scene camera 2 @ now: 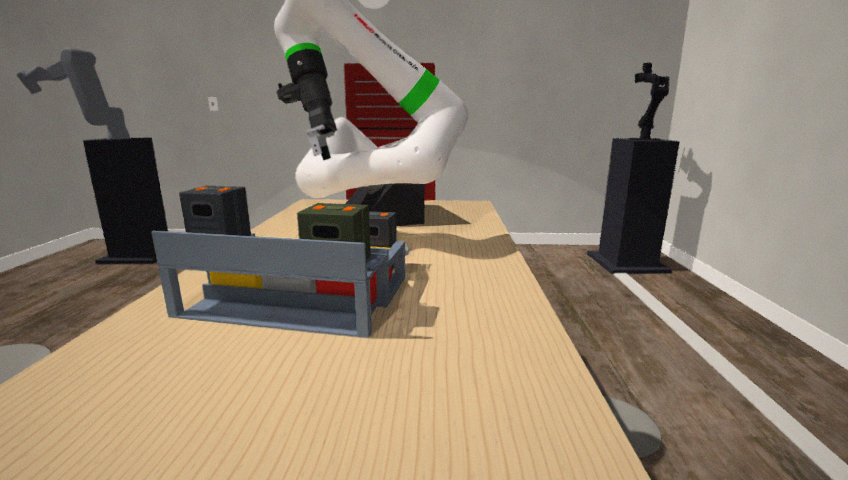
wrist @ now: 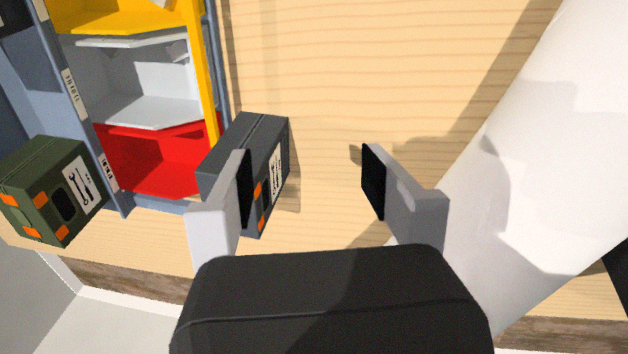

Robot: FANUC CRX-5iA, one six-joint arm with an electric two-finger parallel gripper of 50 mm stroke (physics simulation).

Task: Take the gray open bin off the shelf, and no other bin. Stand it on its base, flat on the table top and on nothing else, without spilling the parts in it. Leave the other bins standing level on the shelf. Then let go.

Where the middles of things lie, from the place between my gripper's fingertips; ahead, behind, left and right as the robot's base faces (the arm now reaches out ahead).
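Picture the gray open bin (wrist: 142,88): my hand is 21 cm above it, 26 cm short of it and 1 cm to the right of it. Still counting from my hand, there's a red bin (scene camera 2: 324,287) that's 21 cm below, 28 cm ahead and 12 cm to the left, and a green case (scene camera 2: 350,222) that's 10 cm below, 39 cm ahead and 10 cm to the left.
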